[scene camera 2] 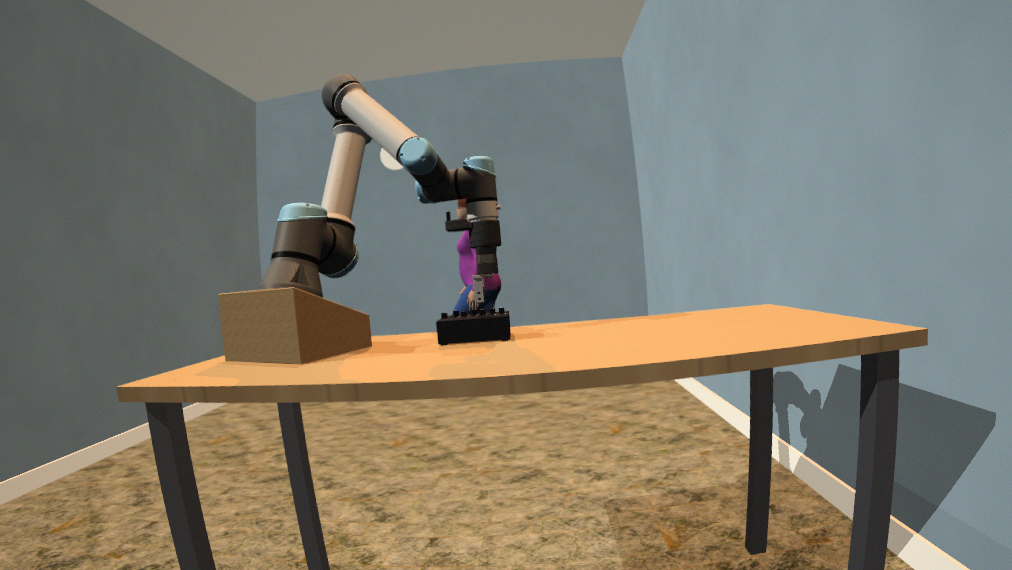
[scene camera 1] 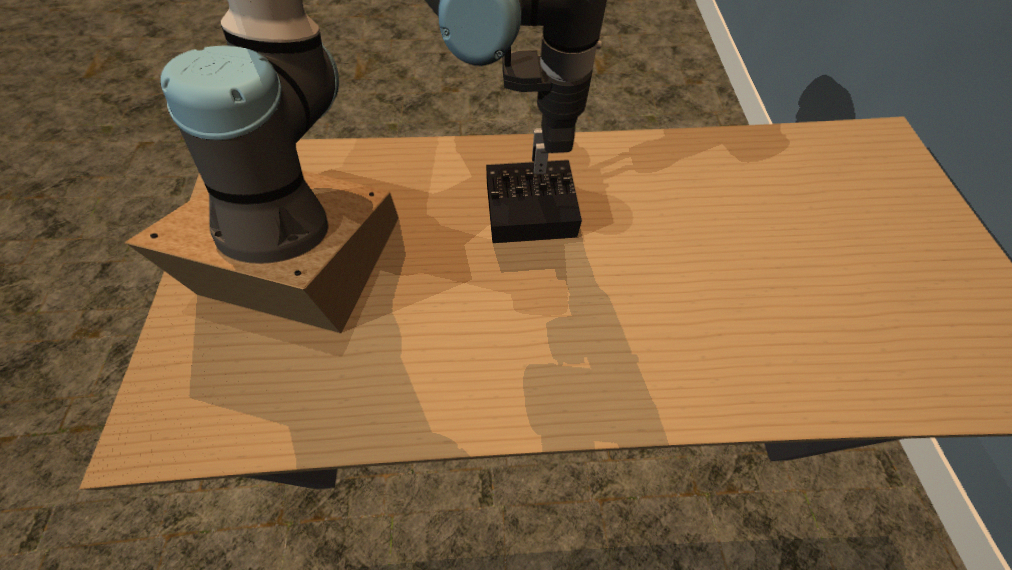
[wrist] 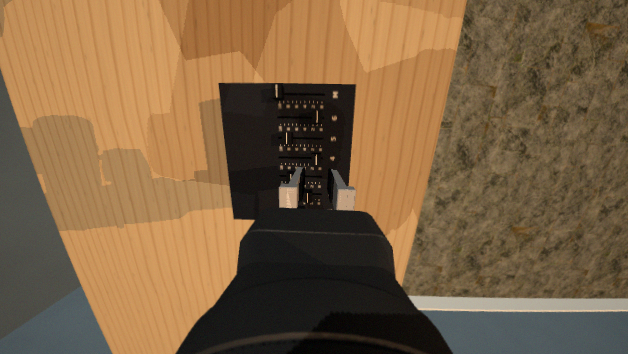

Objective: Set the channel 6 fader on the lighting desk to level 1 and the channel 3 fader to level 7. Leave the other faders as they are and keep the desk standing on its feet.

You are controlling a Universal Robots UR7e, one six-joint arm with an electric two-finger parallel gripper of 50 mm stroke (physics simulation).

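Frame: origin at the arm's base, x ahead, y left, z up, level; centimetres.
Where they show: gripper, fingertip midpoint: [scene camera 2: 480, 302] [scene camera 1: 538, 166] [wrist: 316, 178]; arm's base at its link origin: [scene camera 2: 289, 300] [scene camera 1: 274, 230].
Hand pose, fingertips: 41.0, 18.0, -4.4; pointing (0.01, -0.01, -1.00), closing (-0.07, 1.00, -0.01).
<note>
Things, the pixels of their centre, and the offset from my fingertips, as dx, dy, dz.
- black lighting desk at the middle of its body: [wrist: 290, 156] [scene camera 1: 531, 199] [scene camera 2: 475, 324] -1.1, -3.5, -5.0
- channel 6 fader at the middle of its body: [wrist: 317, 117] -6.0, -0.6, -2.2
- channel 3 fader at the middle of its body: [wrist: 291, 177] +0.9, -2.8, -2.2
- master fader at the middle of its body: [wrist: 278, 92] -7.9, -4.9, -2.2
The black lighting desk [scene camera 1: 534, 210] [scene camera 2: 473, 329] [wrist: 247, 150] stands level on the table. In the wrist view the channel 6 fader [wrist: 317, 116] is near the 0 end, at about level 1. The channel 3 fader [wrist: 291, 176] is partly hidden behind a finger, towards the 10 end; its exact level cannot be read. My gripper [scene camera 1: 540, 172] [scene camera 2: 478, 302] [wrist: 316, 178] is partly open and empty, pointing down a little above the desk near channels 3 and 4. Its body hides the channel 1 end of the desk.
The master fader [wrist: 277, 91] is near its 10 end, channel 5 [wrist: 286, 138] is high, and channels 4 [wrist: 316, 159] and 2 [wrist: 307, 197] are lower. The wooden base block [scene camera 1: 347, 265] [scene camera 2: 260, 325] stands left of the desk. A person [scene camera 2: 464, 263] is behind the table.
</note>
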